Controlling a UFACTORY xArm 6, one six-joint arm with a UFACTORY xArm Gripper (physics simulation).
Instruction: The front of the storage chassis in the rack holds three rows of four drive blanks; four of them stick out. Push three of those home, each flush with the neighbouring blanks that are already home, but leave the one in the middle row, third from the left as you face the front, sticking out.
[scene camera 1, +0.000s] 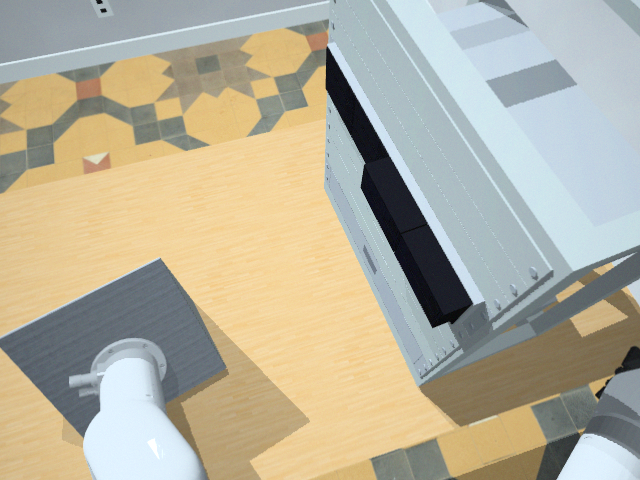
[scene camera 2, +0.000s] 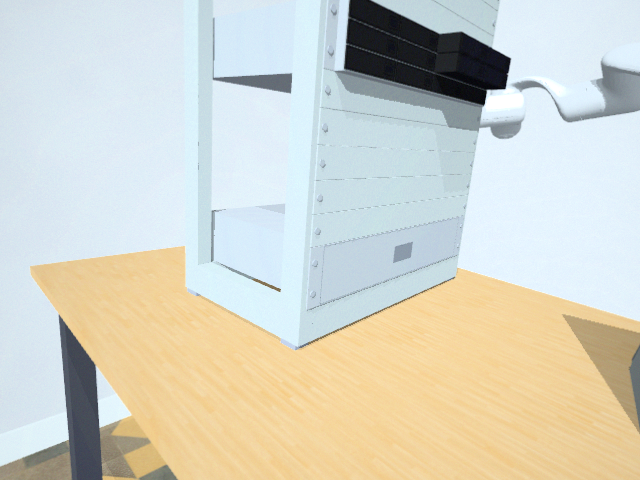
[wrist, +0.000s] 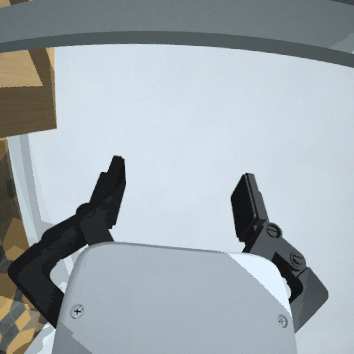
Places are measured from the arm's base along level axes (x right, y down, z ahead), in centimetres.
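Pixels of known places: gripper, fingertip midpoint: (wrist: 181, 177); arm's base at its link origin: (scene camera 1: 129, 368).
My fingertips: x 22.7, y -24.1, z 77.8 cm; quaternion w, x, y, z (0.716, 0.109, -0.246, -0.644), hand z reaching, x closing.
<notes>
For each thing: its middle in the pictures, then the offset to it from my fingertips. "*": a spot on its surface instead. Level surfaces: height alone.
- middle row's third blank at the middle of its body: (scene camera 2: 437, 69) dx -26.4, dy -7.1, dz -27.6 cm
- wooden table at its surface level: dy +34.5 cm
- curved grey band at a spot on its surface: (wrist: 175, 22) * dx -9.9, dy +1.2, dz -1.2 cm
In the top row of the chassis, the third blank (scene camera 1: 395, 193) (scene camera 2: 448, 43) and the fourth blank (scene camera 1: 436, 271) from the left stick out. Below them, the middle row's third blank (scene camera 2: 446, 64) and fourth blank (scene camera 2: 493, 76) also stick out, their fronts about level with the top pair. The left-hand blanks (scene camera 2: 387, 46) and the bottom row sit farther back, about flush. My gripper (wrist: 181, 177) is open and empty. It shows partly at the right edge of scene camera 1, beside the rack's right side and away from the blanks.
The rack (scene camera 1: 560, 253) (scene camera 2: 302, 180) stands on the wooden table (scene camera 1: 232, 222) (scene camera 2: 387, 372). The arm's base is mounted on a dark grey block (scene camera 1: 170, 310) in front of the rack. A curved grey band (wrist: 175, 22) crosses the top of the wrist view; a wooden edge (wrist: 30, 107) shows at left.
</notes>
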